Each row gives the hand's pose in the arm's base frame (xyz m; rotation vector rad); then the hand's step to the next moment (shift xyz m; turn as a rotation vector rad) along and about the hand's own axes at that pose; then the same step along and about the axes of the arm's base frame.
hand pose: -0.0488 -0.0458 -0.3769 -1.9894 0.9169 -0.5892
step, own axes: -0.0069 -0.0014 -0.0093 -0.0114 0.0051 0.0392
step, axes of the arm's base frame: -0.0101 0.0013 0.0057 0.0178 0.0266 -0.0259
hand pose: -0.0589 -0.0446 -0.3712 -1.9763 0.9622 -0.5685
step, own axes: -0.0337 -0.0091 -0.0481 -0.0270 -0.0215 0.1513
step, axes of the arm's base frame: -0.0493 0.0064 0.0325 0.0959 0.1034 -0.0647
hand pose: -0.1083 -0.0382 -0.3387 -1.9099 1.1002 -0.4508
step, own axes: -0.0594 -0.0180 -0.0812 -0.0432 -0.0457 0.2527
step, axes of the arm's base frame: -0.0764 0.0130 0.0666 0.1664 0.1735 -0.1002
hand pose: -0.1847 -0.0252 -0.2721 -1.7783 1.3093 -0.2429
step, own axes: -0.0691 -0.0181 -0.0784 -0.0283 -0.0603 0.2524
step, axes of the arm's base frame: -0.0649 0.0174 0.0821 0.1823 0.1614 -0.0941
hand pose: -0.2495 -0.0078 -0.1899 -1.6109 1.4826 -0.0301
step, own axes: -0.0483 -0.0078 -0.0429 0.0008 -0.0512 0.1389
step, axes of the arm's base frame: -0.0316 0.0124 0.0555 0.1188 0.0732 -0.0495
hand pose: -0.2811 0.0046 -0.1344 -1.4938 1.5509 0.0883
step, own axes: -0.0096 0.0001 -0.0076 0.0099 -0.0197 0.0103
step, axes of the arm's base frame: -0.0062 0.0024 0.0103 0.0236 -0.0059 -0.0015
